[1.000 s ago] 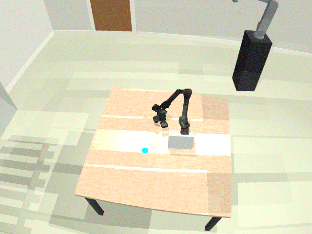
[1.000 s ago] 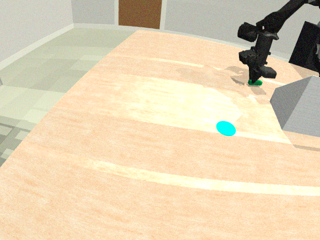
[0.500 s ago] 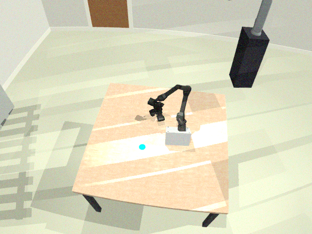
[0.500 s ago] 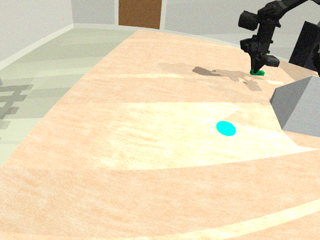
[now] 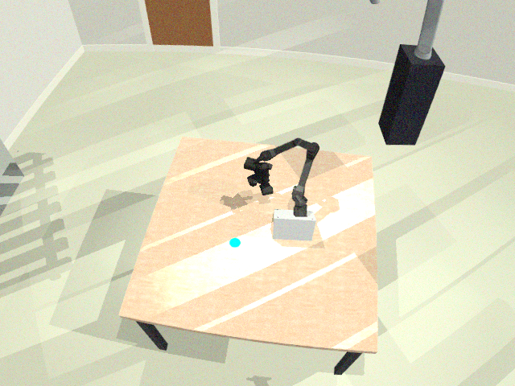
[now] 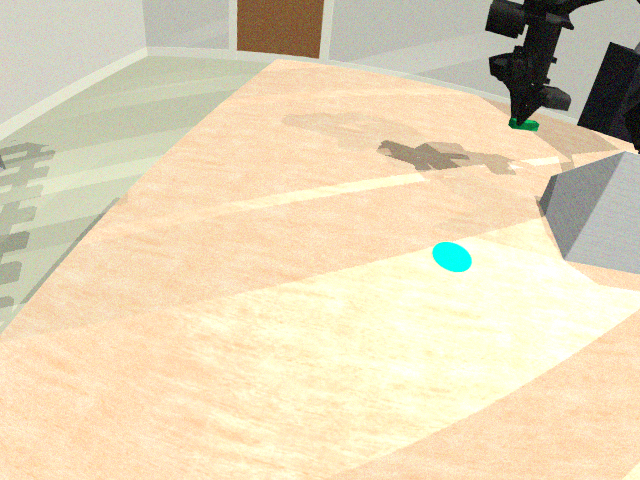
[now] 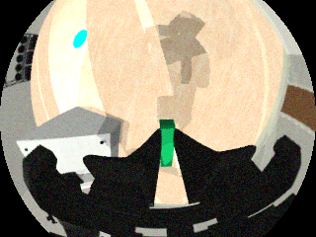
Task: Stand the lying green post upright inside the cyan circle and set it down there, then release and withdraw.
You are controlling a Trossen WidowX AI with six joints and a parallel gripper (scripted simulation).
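Now: gripper tip 16 cm short of the cyan circle, 27 cm to the right of it and 11 cm above it. Round my gripper tip: green post (2 cm behind).
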